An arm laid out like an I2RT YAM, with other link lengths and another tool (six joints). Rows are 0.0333 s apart.
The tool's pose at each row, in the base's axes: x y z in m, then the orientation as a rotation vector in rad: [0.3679, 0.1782, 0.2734, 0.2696, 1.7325, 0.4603]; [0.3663, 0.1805, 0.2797, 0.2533, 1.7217, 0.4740]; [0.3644, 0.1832, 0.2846, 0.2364, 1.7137, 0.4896]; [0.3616, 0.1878, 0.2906, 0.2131, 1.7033, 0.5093]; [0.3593, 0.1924, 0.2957, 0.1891, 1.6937, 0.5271]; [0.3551, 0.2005, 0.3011, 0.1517, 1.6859, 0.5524]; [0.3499, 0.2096, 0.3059, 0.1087, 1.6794, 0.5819]
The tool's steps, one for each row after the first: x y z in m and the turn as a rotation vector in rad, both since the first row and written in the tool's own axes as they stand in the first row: [-0.0042, 0.0050, -0.0022, -0.0202, -0.0056, -0.0033]; [-0.0070, 0.0097, -0.0044, -0.0413, -0.0079, -0.0059]; [-0.0098, 0.0167, -0.0074, -0.0691, -0.0107, -0.0104]; [-0.0118, 0.0232, -0.0097, -0.0960, -0.0128, -0.0163]; [-0.0123, 0.0331, -0.0134, -0.1344, -0.0093, -0.0269]; [-0.0115, 0.0438, -0.0178, -0.1782, -0.0022, -0.0386]
